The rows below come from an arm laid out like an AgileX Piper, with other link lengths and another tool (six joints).
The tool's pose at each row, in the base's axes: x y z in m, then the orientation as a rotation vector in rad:
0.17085 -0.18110 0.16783 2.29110 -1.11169 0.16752
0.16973 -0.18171 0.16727 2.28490 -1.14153 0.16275
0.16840 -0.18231 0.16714 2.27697 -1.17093 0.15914
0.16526 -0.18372 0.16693 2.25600 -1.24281 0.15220
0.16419 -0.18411 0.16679 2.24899 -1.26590 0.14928
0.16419 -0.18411 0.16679 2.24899 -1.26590 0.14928
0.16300 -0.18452 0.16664 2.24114 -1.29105 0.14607
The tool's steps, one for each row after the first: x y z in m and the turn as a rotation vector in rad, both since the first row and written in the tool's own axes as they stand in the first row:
-0.00050 0.00089 0.00095 0.00089 -0.01175 0.02046
-0.00100 0.00212 0.00156 0.00087 -0.02211 0.04131
-0.00214 0.00507 0.00294 0.00128 -0.04614 0.09296
-0.00261 0.00600 0.00341 0.00128 -0.05433 0.10943
-0.00261 0.00600 0.00341 0.00128 -0.05433 0.10943
-0.00315 0.00703 0.00392 0.00128 -0.06326 0.12739

